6 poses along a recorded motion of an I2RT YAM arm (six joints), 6.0 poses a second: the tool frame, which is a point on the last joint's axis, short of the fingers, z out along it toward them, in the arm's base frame.
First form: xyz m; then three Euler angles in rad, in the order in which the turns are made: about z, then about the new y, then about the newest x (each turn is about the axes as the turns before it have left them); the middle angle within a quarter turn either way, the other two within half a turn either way.
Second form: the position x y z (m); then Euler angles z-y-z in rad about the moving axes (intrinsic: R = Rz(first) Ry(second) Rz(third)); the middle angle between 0 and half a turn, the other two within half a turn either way. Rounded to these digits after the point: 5 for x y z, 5 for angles.
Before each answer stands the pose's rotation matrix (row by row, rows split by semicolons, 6 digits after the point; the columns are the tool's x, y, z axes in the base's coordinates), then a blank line. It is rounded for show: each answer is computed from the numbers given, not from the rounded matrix.
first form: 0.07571, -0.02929, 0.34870, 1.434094, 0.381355, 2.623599
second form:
0.126487 0.885822 0.446453; 0.919502 0.064161 -0.387813; -0.372178 0.459568 -0.806400

0.07571, -0.02929, 0.34870, -0.71522, 2.50883, 0.89008
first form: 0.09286, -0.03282, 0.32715, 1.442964, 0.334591, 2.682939
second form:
0.120415 0.907868 0.401592; 0.936838 0.029894 -0.348484; -0.328383 0.418189 -0.846925

0.09286, -0.03282, 0.32715, -0.71471, 2.58097, 0.90511
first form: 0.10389, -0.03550, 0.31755, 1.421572, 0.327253, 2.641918
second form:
0.140781 0.890882 0.431869; 0.936405 0.021810 -0.350242; -0.321443 0.453712 -0.831156

0.10389, -0.03550, 0.31755, -0.68141, 2.55198, 0.95441
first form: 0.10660, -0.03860, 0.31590, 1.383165, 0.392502, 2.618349
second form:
0.172347 0.886653 0.429120; 0.907738 0.026204 -0.418717; -0.382501 0.461693 -0.800332

0.10660, -0.03860, 0.31590, -0.77313, 2.49865, 0.87893
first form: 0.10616, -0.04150, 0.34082, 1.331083, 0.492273, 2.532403
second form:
0.209233 0.860871 0.463814; 0.856062 0.067993 -0.512381; -0.472630 0.504260 -0.722733

0.10616, -0.04150, 0.34082, -0.83511, 2.37854, 0.81777
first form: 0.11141, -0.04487, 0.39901, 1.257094, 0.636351, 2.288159
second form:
0.248183 0.763501 0.596214; 0.765019 0.223088 -0.604134; -0.594265 0.606051 -0.528727

0.11141, -0.04487, 0.39901, -0.79200, 2.12790, 0.79522
